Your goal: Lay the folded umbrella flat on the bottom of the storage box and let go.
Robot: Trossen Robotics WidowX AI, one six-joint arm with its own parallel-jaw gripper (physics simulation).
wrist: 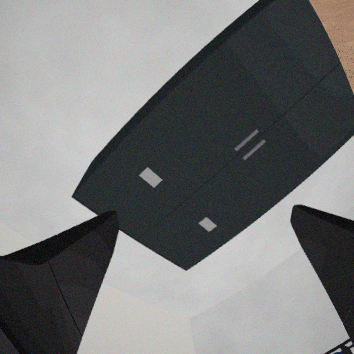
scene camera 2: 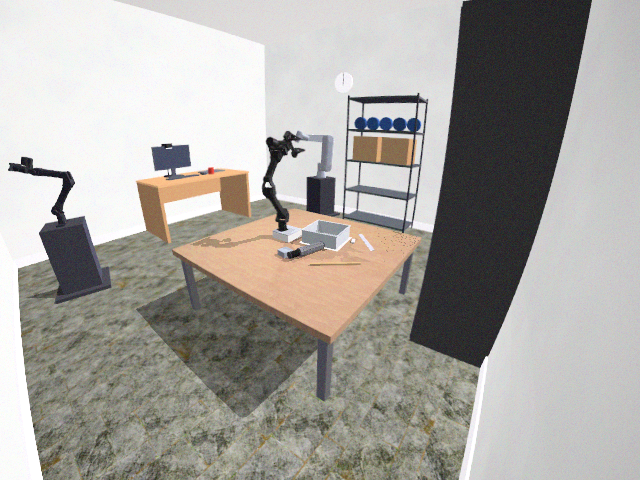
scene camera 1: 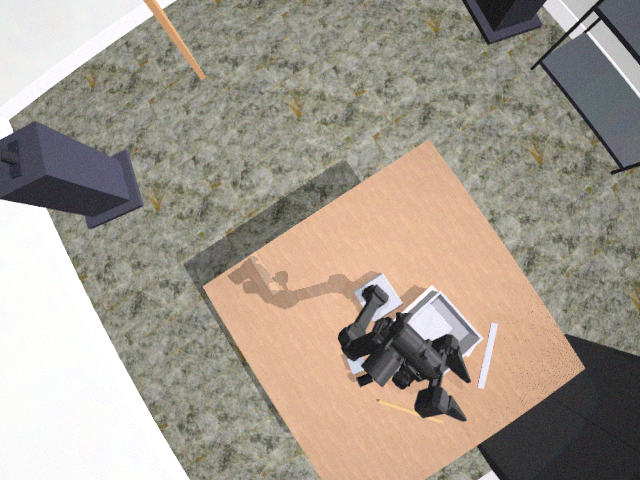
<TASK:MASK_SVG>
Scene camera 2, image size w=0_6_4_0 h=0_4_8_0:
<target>storage box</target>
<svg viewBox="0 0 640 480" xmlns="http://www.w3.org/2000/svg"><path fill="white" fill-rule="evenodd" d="M301 229L303 243L324 242L325 248L336 250L349 238L351 225L317 220Z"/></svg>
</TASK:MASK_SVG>
